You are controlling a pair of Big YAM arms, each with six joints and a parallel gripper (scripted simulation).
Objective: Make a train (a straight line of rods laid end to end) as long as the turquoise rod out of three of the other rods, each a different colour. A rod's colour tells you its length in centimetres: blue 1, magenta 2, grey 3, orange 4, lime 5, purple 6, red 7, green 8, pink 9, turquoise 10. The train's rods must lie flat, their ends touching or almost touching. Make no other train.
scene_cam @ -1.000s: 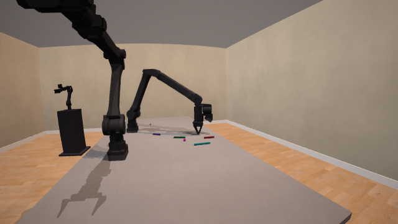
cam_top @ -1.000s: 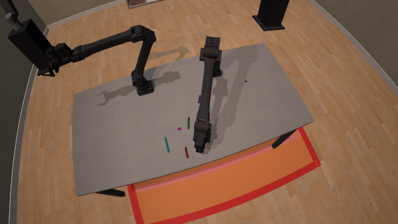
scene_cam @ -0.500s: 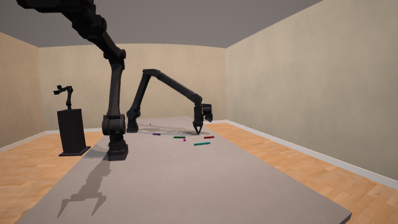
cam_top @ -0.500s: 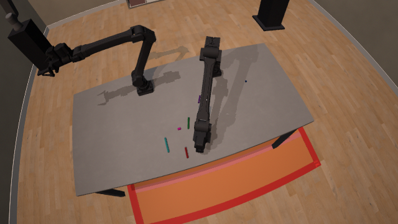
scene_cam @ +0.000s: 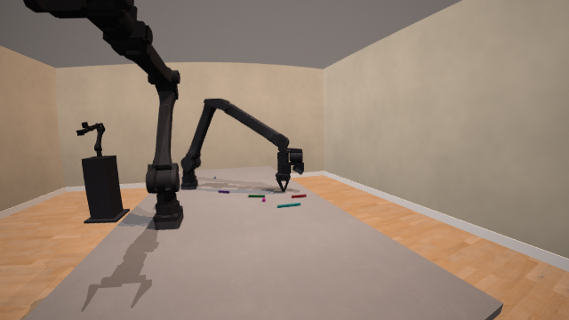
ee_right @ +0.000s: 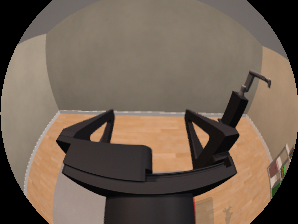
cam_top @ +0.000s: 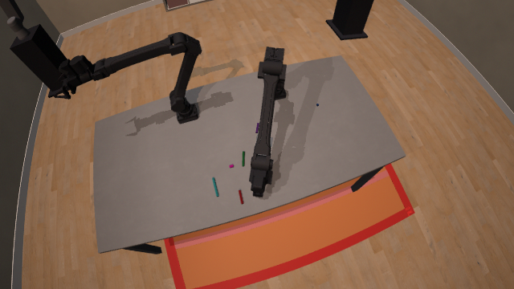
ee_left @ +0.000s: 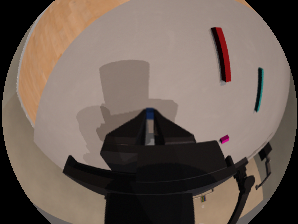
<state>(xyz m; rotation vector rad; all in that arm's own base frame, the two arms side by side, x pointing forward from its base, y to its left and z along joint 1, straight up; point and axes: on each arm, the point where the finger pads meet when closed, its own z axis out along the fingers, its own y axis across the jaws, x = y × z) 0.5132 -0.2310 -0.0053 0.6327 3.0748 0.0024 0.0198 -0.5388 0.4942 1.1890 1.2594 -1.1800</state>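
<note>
Now: the magenta rod 130 mm behind my left hand, 120 mm to the right of it and 10 mm below it. Round my left hand: turquoise rod: 220 mm to the right, 40 mm behind, 10 mm below; red rod: 110 mm to the right, 40 mm ahead, 10 mm below; green rod: 150 mm behind, 50 mm to the right, 10 mm below.
</note>
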